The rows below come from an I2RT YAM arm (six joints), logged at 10 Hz.
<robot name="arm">
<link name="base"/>
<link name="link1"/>
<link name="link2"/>
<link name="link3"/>
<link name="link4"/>
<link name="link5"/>
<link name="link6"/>
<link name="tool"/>
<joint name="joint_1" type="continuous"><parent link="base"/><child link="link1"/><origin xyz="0 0 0.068" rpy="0 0 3.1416"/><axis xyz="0 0 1"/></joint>
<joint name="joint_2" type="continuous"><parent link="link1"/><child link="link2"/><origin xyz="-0.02 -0.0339 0.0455" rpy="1.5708 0 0"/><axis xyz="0 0 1"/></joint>
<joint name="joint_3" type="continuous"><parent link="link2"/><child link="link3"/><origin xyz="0.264 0 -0.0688" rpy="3.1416 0 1.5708"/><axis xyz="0 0 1"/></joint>
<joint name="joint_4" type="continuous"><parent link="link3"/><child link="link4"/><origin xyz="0.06 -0.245 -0.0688" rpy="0 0 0"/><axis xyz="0 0 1"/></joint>
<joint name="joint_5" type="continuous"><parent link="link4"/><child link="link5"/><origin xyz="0.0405 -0.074 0.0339" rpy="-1.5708 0 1.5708"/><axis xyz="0 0 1"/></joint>
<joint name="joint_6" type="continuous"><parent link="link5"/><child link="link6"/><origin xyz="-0.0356 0 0.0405" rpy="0 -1.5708 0"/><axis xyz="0 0 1"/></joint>
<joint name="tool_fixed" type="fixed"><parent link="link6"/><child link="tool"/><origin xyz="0 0 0" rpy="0 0 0"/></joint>
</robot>
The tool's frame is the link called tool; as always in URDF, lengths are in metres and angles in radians. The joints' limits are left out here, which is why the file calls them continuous.
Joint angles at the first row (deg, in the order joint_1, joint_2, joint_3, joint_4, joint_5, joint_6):
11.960 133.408 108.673 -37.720 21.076 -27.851
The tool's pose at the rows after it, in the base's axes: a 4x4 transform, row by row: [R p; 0 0 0 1], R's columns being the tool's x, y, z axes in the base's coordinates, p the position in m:
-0.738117 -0.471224 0.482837 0.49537; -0.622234 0.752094 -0.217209 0.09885; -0.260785 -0.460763 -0.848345 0.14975; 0 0 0 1
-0.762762 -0.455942 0.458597 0.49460; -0.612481 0.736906 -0.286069 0.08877; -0.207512 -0.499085 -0.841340 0.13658; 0 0 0 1
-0.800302 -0.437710 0.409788 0.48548; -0.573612 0.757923 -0.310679 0.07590; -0.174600 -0.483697 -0.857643 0.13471; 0 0 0 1
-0.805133 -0.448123 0.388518 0.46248; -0.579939 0.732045 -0.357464 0.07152; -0.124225 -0.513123 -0.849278 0.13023; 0 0 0 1
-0.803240 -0.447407 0.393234 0.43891; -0.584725 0.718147 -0.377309 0.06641; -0.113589 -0.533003 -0.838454 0.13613; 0 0 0 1
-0.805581 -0.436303 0.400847 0.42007; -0.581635 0.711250 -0.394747 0.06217; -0.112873 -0.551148 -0.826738 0.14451; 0 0 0 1
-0.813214 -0.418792 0.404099 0.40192; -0.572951 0.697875 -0.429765 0.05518; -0.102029 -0.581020 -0.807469 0.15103; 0 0 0 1
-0.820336 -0.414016 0.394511 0.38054; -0.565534 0.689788 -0.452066 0.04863; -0.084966 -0.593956 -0.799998 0.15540; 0 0 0 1
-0.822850 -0.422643 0.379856 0.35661; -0.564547 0.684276 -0.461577 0.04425; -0.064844 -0.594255 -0.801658 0.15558; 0 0 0 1
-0.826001 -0.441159 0.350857 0.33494; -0.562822 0.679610 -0.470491 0.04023; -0.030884 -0.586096 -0.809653 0.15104; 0 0 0 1
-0.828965 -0.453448 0.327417 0.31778; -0.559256 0.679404 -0.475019 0.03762; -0.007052 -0.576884 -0.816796 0.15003; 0 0 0 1
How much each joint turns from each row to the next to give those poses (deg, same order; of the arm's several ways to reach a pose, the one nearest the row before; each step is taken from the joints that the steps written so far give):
0.605 2.552 1.889 -0.326 -2.591 -0.252
-0.876 0.816 -1.463 0.656 3.419 -0.575
-1.226 -1.512 -2.638 -1.805 0.425 1.762
0.172 -4.424 -8.690 2.666 2.697 -0.798
0.007 -5.650 -8.233 2.879 1.297 -0.689
-0.004 -4.748 -5.764 1.543 1.191 -0.078
-0.331 -4.392 -5.369 1.412 2.165 -0.292
-0.292 -4.568 -5.602 0.548 1.237 -0.100
0.015 -4.494 -6.031 0.482 0.462 -0.028
-0.009 -3.285 -5.175 -0.193 0.248 0.078
0.079 -2.843 -3.589 -0.977 0.048 0.390

